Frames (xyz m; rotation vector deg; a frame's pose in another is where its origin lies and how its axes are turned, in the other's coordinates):
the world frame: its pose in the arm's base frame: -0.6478 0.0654 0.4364 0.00 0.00 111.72
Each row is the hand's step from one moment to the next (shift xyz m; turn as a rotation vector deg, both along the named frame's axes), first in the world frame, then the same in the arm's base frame.
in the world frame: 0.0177 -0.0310 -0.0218 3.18 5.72 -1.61
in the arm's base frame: 0.0222 0.0279 -0.0218 -6.49 0.84 -1.61
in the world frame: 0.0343 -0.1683 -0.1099 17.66 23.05 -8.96
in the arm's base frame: 0.1437 0.0941 -0.1099 -27.95 7.88 -8.96
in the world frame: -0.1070 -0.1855 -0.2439 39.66 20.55 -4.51
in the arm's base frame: 0.2119 -0.0308 -0.2439 -33.77 29.24 -4.51
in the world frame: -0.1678 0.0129 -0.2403 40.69 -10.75 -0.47
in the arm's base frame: 0.0501 -0.1607 -0.2403 -5.07 41.78 -0.47
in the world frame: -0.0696 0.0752 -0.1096 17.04 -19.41 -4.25
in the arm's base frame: -0.0441 -0.0925 -0.1096 11.73 23.01 -4.25
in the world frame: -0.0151 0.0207 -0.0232 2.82 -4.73 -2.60
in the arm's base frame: -0.0136 -0.0217 -0.0232 3.35 4.37 -2.60
